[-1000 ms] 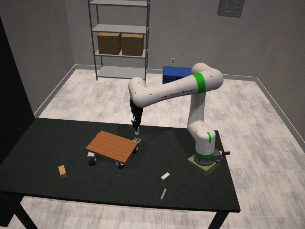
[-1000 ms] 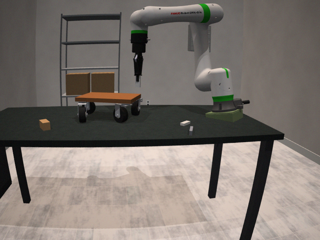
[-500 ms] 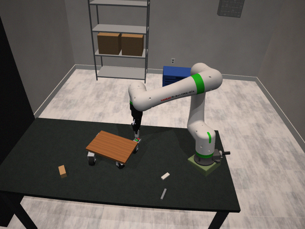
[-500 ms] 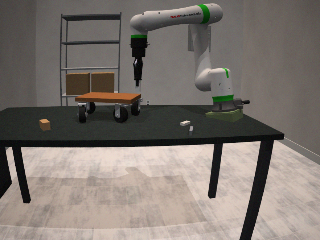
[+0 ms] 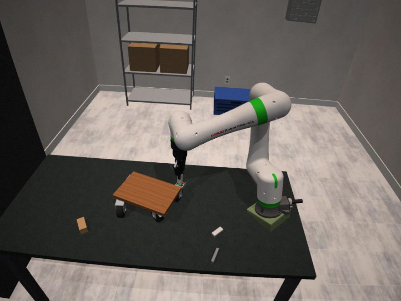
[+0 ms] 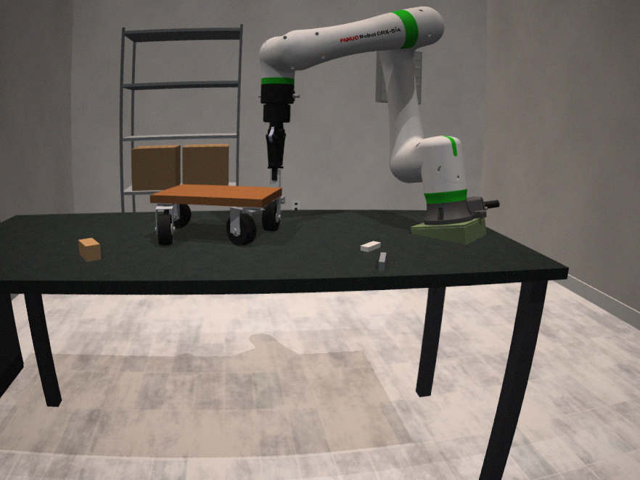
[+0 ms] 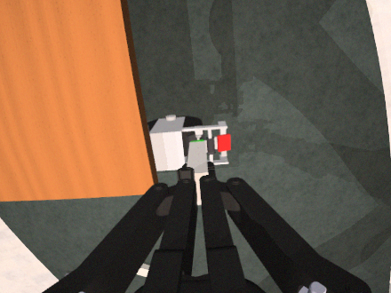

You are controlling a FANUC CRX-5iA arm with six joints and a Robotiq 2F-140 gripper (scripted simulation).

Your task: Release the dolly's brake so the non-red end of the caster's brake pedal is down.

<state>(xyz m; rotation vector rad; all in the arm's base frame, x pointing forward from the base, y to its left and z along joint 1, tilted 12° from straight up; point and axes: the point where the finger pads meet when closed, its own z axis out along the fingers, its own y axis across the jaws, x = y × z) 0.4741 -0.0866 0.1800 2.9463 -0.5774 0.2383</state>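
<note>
The caster brake pedal is 10 mm to the right of my hand and 60 mm below it. The rest, counted from my hand: grey bar 190 mm behind, 390 mm to the left, 130 mm below; then tan block 480 mm ahead, 250 mm to the left, 120 mm below; then white block 210 mm behind, 250 mm to the left, 130 mm below.
</note>
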